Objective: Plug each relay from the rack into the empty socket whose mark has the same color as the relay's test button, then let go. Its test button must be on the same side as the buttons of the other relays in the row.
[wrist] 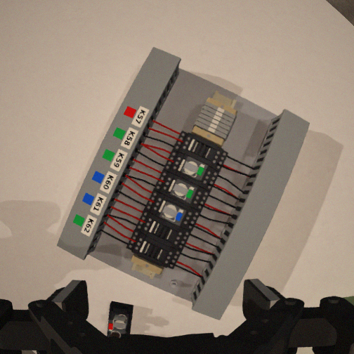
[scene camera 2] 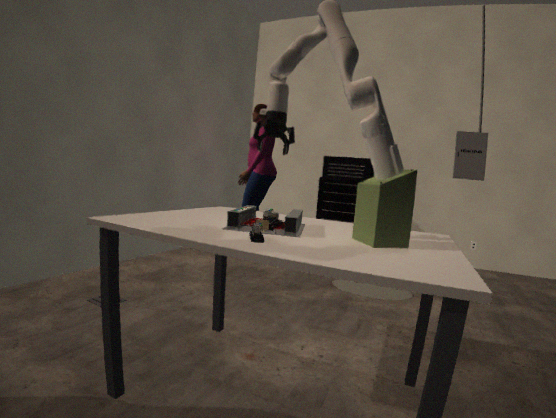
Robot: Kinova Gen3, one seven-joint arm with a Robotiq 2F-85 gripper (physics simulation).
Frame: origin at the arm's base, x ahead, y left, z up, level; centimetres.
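Seen in the pictures: gripper, between the fingertips: (scene camera 2: 272, 153); arm's base, origin of its link: (scene camera 2: 389, 175).
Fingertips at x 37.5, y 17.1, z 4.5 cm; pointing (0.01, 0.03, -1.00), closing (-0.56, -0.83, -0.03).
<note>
Pixels of each thing's top centre, then the offset from my fingertips to it. "*": a spot on its surface instead. Level surfaces: height alone.
- black rack, a spot on its surface: (scene camera 2: 256, 239) * dx -12.1, dy +18.8, dz -27.2 cm
- marked grey duct, centre of its top: (scene camera 2: 243, 208) dx +12.7, dy -0.5, dz -21.3 cm
- plain grey duct, centre of its top: (scene camera 2: 294, 213) dx -4.4, dy -10.7, dz -21.4 cm
- table, height of its surface: dz -27.7 cm
My gripper (scene camera 2: 272, 144) (wrist: 165, 298) is open and empty, high above the table. The black rack (scene camera 2: 257, 239) (wrist: 121, 305) stands beside the relay panel. Its relay with a red test button (wrist: 120, 322) has the button on the left in the wrist view; another relay is mostly hidden by the gripper. In the row, the K58 relay (wrist: 191, 168) and K59 relay (wrist: 182, 190) have green buttons and the K60 relay (wrist: 172, 211) a blue one, all toward the right. Empty are the K57 socket (wrist: 201, 148) (red mark), K61 socket (wrist: 161, 230) (blue mark) and K62 socket (wrist: 151, 250) (green mark).
A marked grey duct (scene camera 2: 241, 216) (wrist: 112, 145) and a plain grey duct (scene camera 2: 294, 221) (wrist: 257, 210) rise on either side of the row. The green arm base (scene camera 2: 384, 212) stands on the table (scene camera 2: 170, 225). A person (scene camera 2: 262, 160) is behind the table.
</note>
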